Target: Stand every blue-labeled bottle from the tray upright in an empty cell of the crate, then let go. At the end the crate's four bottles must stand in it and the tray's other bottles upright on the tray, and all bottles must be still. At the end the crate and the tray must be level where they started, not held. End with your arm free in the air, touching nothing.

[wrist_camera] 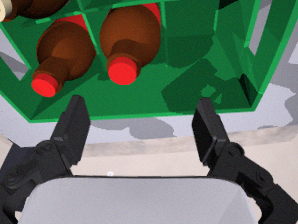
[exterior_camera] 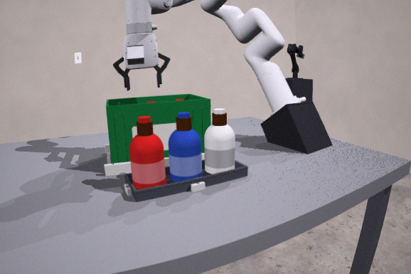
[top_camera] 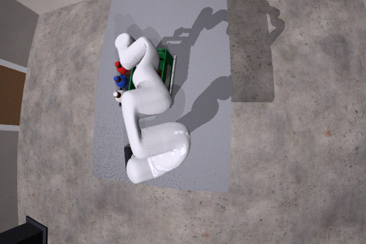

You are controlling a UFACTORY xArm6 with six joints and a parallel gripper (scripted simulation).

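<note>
The blue-labeled bottle lies 60 mm behind my hand, 240 mm to the left of it and 130 mm below it. From my hand the other things lie so: red bottle 20 mm ahead, 250 mm to the left, 130 mm below; white bottle 150 mm behind, 220 mm to the left, 130 mm below; green crate 20 mm behind, 40 mm to the left, 130 mm below.
</note>
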